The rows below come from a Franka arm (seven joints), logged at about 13 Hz.
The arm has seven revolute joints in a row. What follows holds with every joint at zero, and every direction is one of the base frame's. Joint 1 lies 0.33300 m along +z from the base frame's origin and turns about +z. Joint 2 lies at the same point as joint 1 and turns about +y. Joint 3 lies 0.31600 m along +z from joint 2 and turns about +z. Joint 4 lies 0.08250 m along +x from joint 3 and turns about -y. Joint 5 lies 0.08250 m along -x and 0.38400 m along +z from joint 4 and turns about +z. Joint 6 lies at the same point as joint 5 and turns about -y. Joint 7 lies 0.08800 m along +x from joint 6 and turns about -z. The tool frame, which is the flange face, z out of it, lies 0.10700 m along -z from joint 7; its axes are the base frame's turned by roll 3.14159, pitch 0.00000 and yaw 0.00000 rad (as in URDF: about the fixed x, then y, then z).
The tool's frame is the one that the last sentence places.
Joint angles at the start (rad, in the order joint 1, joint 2, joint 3, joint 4, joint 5, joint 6, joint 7):
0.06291, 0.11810, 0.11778, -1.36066, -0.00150, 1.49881, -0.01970
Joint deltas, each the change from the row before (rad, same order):
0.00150, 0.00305, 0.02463, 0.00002, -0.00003, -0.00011, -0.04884
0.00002, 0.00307, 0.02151, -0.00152, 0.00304, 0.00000, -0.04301
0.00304, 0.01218, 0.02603, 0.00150, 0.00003, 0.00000, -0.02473
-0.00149, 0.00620, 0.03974, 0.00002, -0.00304, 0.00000, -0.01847
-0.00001, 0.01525, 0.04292, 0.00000, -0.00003, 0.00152, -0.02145
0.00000, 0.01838, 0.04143, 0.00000, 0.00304, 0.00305, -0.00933
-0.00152, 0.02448, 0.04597, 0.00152, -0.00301, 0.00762, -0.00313
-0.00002, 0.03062, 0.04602, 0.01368, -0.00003, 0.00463, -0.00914
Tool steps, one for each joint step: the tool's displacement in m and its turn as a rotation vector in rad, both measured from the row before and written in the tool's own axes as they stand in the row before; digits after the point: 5 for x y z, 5 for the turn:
0.00101, -0.01409, 0.00175, 0.00392, -0.00293, -0.07468
0.00161, -0.01179, 0.00246, 0.00682, -0.00396, -0.06449
0.00508, -0.01468, 0.00642, 0.00701, -0.00981, -0.05325
0.00414, -0.01951, 0.00351, 0.00455, -0.00540, -0.05595
0.00748, -0.02108, 0.00848, 0.01170, -0.01142, -0.06344
0.00876, -0.01975, 0.01003, 0.01651, -0.01177, -0.04981
0.01092, -0.01916, 0.01222, 0.01417, -0.01144, -0.04570
0.01220, -0.01889, 0.01004, 0.02022, -0.00627, -0.05273

